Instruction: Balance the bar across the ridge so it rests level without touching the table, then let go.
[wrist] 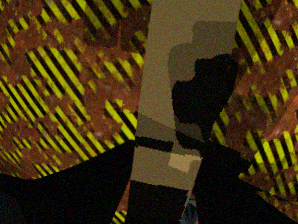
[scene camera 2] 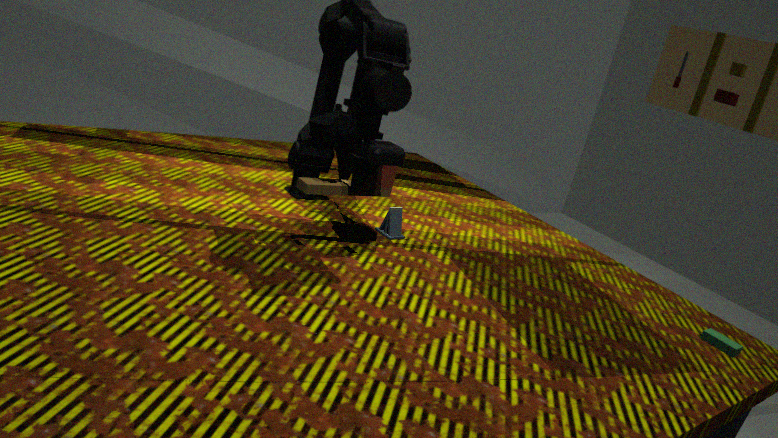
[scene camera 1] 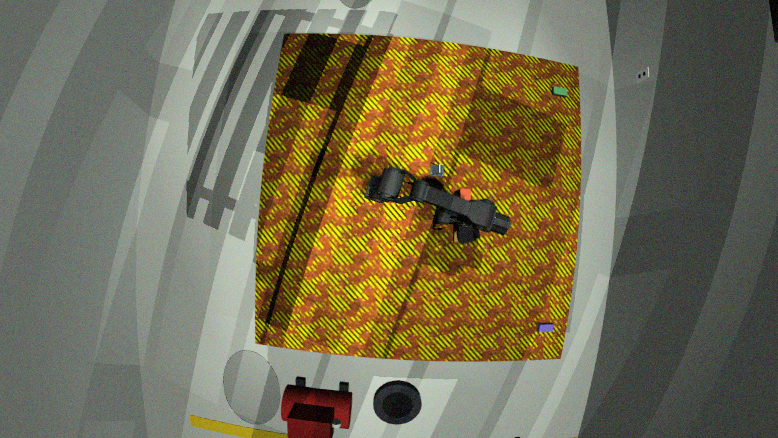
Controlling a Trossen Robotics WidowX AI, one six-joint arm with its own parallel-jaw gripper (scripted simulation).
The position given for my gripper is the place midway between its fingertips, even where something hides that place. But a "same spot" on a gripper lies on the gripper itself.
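I see my gripper in scene camera 1, in scene camera 2 and in the wrist view [166, 153]. On my gripper, [scene camera 1: 466, 233] and [scene camera 2: 332, 117] are the same spot.
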